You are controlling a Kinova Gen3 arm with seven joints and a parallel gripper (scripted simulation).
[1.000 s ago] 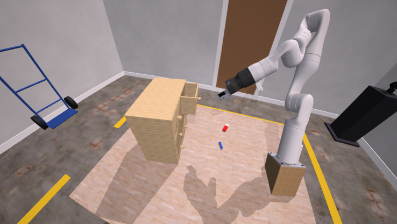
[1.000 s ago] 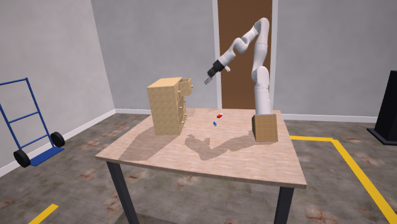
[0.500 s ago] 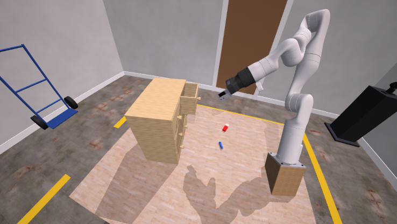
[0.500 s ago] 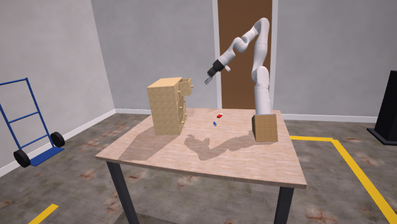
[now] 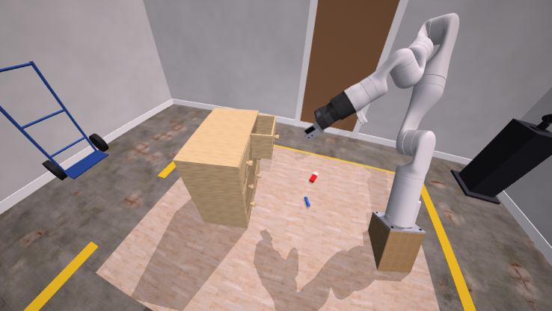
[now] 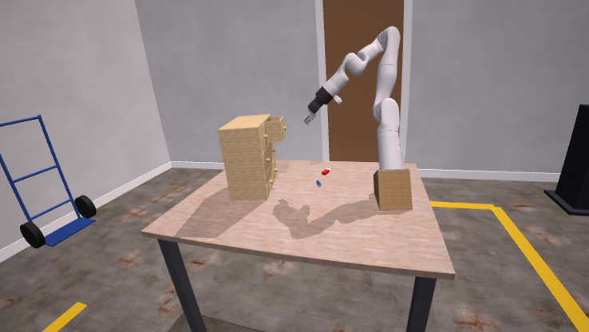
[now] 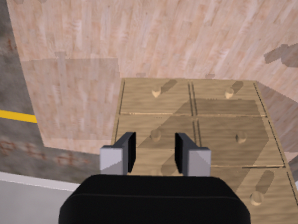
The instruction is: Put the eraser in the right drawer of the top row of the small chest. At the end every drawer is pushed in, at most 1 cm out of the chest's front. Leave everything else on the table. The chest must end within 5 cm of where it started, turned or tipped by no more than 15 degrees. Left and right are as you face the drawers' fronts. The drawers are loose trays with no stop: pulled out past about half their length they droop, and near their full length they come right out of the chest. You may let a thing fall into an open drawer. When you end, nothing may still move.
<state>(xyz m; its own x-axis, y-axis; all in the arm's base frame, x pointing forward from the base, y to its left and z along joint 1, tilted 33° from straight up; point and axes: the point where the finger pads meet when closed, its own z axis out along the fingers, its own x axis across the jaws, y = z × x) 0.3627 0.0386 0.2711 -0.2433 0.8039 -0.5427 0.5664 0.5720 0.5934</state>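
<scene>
My hand is 6 cm past the white eraser, 9 cm to the left of it and 30 cm above it. The rest, counted from my hand: small blue object 6 cm behind, 7 cm to the left, 30 cm below.
</scene>
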